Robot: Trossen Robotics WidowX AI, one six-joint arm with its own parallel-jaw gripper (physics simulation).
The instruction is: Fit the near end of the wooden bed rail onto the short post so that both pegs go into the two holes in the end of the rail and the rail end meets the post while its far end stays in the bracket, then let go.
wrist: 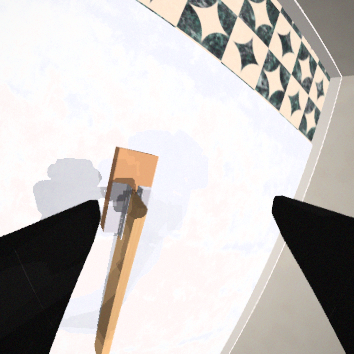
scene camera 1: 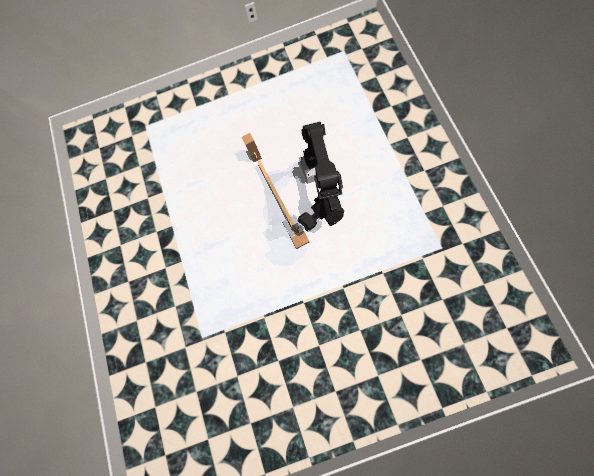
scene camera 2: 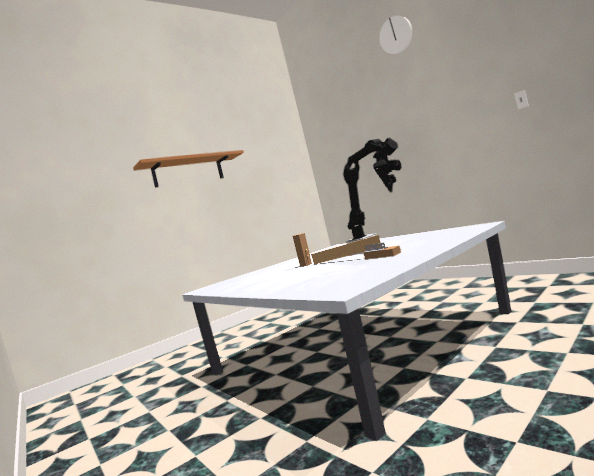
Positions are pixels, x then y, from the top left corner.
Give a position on a wooden bed rail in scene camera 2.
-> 356, 247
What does my gripper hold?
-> Nothing.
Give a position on a wooden bed rail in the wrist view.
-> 125, 248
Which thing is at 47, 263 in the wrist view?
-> My gripper.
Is my gripper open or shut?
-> Open.
